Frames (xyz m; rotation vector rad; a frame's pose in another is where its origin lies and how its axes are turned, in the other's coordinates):
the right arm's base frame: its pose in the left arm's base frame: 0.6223 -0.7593 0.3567 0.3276 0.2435 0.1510
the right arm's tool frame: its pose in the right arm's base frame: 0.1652 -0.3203 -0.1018 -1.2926 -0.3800 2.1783
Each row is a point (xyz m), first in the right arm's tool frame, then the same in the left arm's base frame.
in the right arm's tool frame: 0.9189 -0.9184 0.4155
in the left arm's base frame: 0.2728 0.1426 0.6627
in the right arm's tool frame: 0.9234 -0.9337 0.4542
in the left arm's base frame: 0.2481 0.1454 0.6963
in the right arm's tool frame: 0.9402 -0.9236 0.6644
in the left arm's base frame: 0.0848 0.0947 0.8202
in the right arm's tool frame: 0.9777 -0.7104 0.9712
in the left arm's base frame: -0.2333 -0.0998 0.8644
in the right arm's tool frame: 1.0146 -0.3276 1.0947
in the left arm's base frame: -0.4822 -0.3569 0.6769
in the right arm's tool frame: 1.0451 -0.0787 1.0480
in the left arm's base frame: -0.5576 -0.4855 0.4700
